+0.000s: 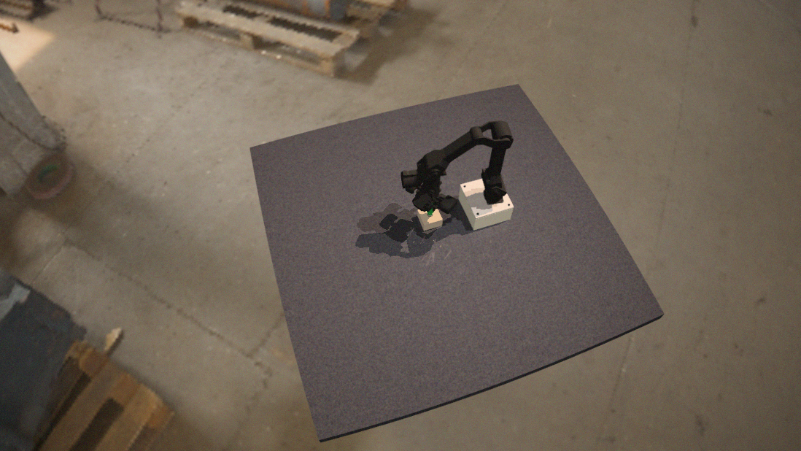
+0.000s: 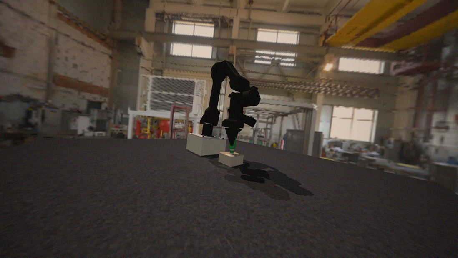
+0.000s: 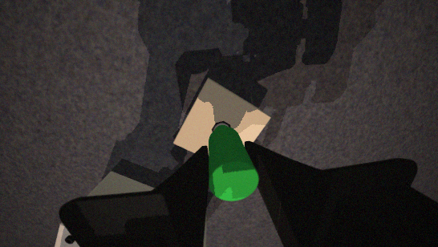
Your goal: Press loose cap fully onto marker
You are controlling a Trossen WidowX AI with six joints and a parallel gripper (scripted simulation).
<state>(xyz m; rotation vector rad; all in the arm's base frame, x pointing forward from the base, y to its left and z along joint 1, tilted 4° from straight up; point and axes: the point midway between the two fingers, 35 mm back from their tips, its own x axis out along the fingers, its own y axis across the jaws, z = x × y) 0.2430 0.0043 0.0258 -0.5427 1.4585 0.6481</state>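
Now: the green cap 1 cm above my gripper tip. Round my gripper tip: beige holder block 6 cm below.
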